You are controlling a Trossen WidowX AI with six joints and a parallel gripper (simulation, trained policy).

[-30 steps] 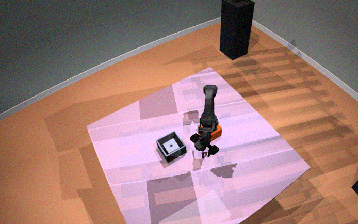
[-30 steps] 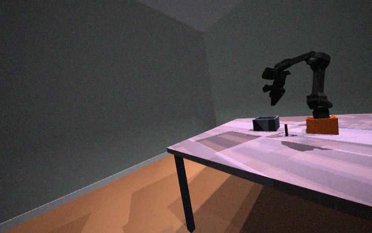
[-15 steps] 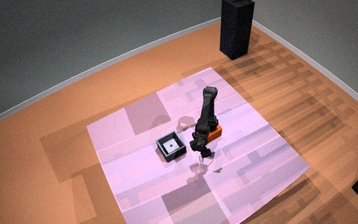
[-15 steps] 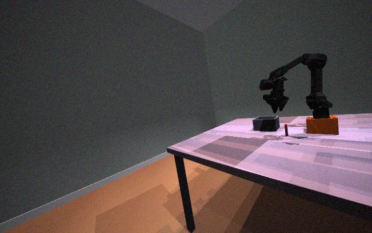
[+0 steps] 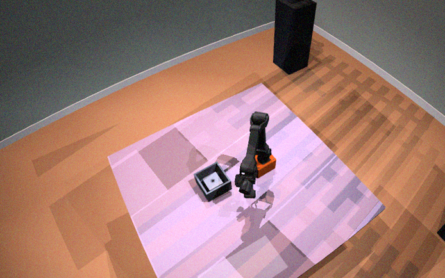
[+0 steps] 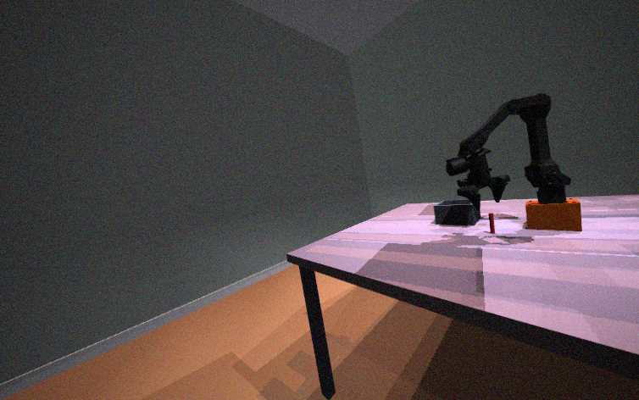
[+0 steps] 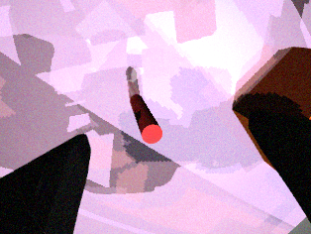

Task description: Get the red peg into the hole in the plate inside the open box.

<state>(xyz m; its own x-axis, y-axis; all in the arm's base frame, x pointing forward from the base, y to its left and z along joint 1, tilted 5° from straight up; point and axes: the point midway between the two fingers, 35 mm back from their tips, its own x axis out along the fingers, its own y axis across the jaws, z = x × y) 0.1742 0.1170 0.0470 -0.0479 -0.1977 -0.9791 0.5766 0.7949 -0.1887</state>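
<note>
Now: gripper tip 7 cm above the red peg, 1 cm to the right of it and 1 cm past it. Round my gripper tip: grey plate (17 cm to the right, 15 cm ahead, 6 cm below); then dark box (17 cm to the right, 15 cm ahead, 8 cm below).
</note>
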